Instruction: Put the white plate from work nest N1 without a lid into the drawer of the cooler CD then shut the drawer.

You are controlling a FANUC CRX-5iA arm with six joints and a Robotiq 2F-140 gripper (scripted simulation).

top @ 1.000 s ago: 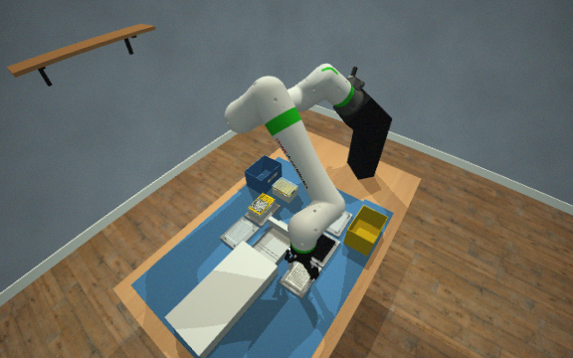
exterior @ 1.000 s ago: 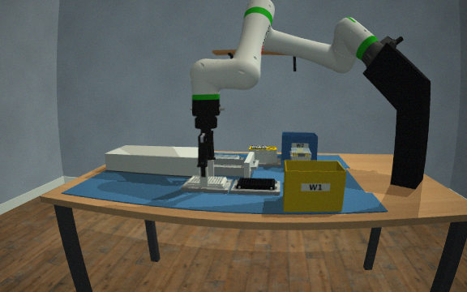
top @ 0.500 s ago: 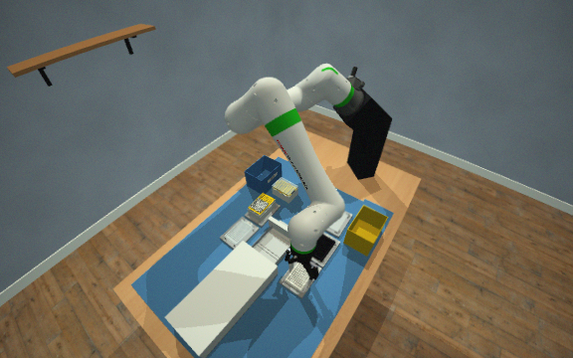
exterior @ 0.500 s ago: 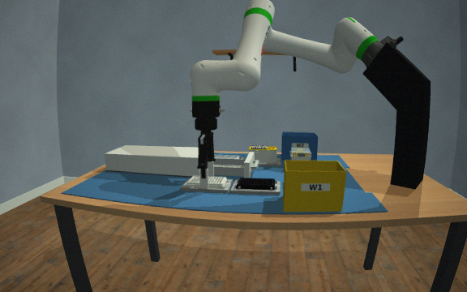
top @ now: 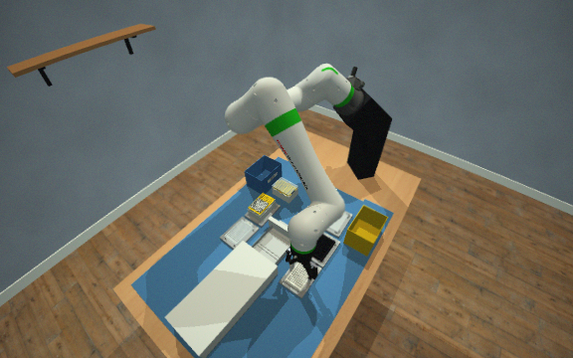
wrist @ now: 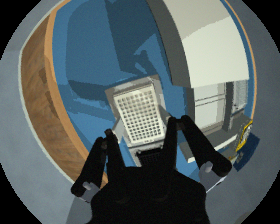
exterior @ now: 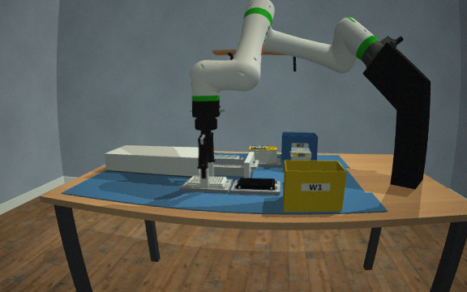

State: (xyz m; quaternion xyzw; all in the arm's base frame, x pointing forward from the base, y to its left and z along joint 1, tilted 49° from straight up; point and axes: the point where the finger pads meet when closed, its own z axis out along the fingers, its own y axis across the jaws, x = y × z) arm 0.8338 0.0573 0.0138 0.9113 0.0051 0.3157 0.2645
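Now: the grey nest N1 30 mm below my hand. The rest, counted from my hand: yellow-topped tip box (330 mm to the right, 260 mm behind, 20 mm above); yellow bin W1 (310 mm behind, 210 mm to the left); drawer (180 mm to the right, 60 mm behind, 10 mm below).
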